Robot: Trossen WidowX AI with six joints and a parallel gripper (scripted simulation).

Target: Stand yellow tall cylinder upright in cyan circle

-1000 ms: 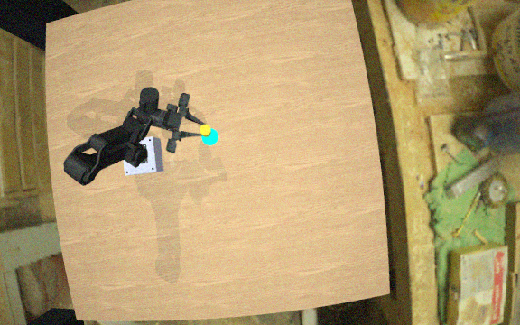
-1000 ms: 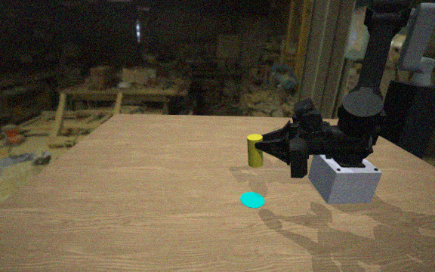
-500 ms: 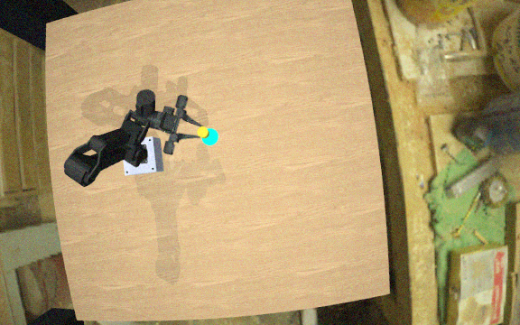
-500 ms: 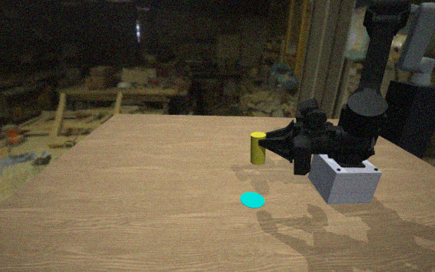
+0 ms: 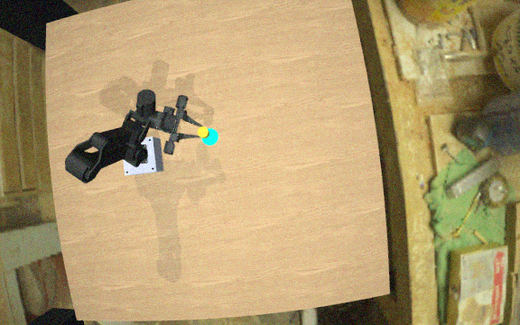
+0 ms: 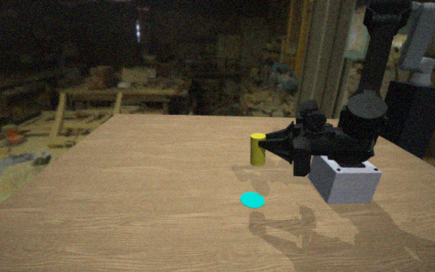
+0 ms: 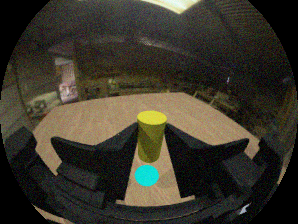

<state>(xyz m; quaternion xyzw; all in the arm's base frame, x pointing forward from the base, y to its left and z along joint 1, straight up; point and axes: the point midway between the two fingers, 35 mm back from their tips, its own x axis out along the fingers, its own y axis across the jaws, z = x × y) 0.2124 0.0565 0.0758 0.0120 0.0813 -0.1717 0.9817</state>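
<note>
Now: gripper tip 16 cm above the cyan circle. The rest, counted from my gripper tip: yellow cylinder (2 cm below).
</note>
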